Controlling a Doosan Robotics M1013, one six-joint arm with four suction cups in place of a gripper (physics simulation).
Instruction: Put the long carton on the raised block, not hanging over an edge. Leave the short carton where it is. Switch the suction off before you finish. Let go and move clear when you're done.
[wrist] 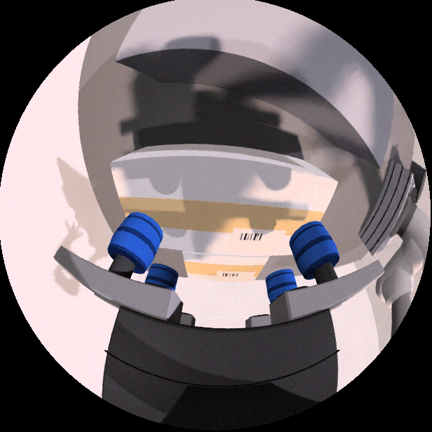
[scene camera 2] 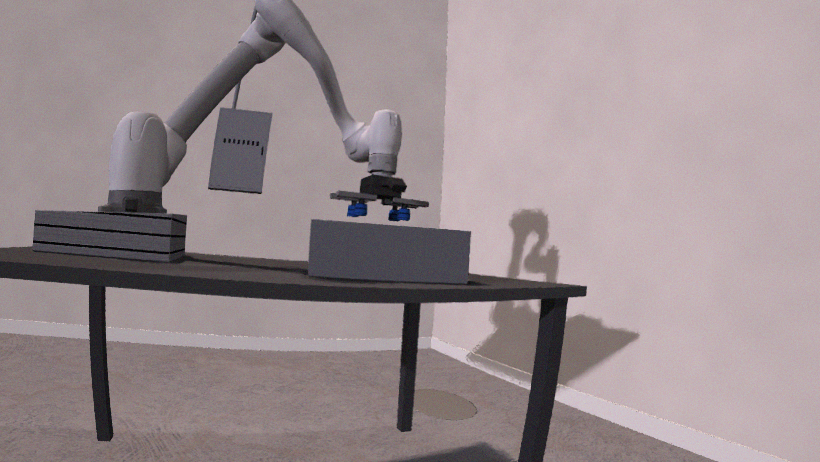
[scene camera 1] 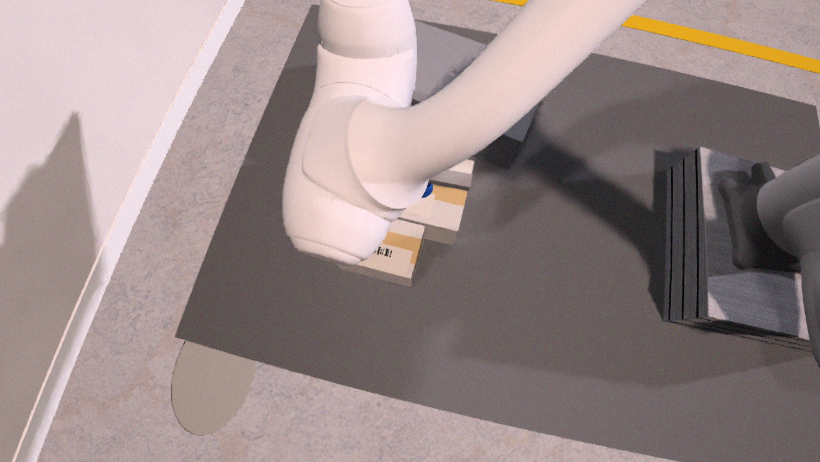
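Seen in the pictures: hand at its tool point: (scene camera 2: 378, 218); arm's base at its link origin: (scene camera 2: 134, 213) (scene camera 1: 765, 228).
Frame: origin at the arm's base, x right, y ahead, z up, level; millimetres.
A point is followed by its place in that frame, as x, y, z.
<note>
The long carton (scene camera 1: 444, 213) {-30, 632, -12} (wrist: 210, 212), white with an orange band, lies flat on the table beside the raised block; the arm hides much of it in scene camera 1. The short carton (scene camera 1: 401, 264) {-136, 701, -11} (wrist: 200, 269) lies close beside its other long side. The grey raised block (scene camera 1: 441, 51) {337, 666, 8} (scene camera 2: 390, 252) {374, 590, -50} (wrist: 350, 75) has a bare top where it shows. My gripper (scene camera 2: 378, 212) {32, 742, 50} (wrist: 223, 264), four blue cups pointing down, is open and carries nothing. It hangs over the long carton, with cup shadows on the carton's top. Both cartons are hidden behind the block in scene camera 2.
The arm's base stands on a layered pedestal (scene camera 1: 745, 304) {-156, 79, 11} (scene camera 2: 103, 235) {146, -57, -64} (wrist: 387, 210) at the table's other end. A grey control box (scene camera 2: 239, 150) shows behind the arm. The dark table (scene camera 1: 573, 315) {-186, 349, -112} (scene camera 2: 246, 286) {496, 253, -120} has a wall beyond its near end.
</note>
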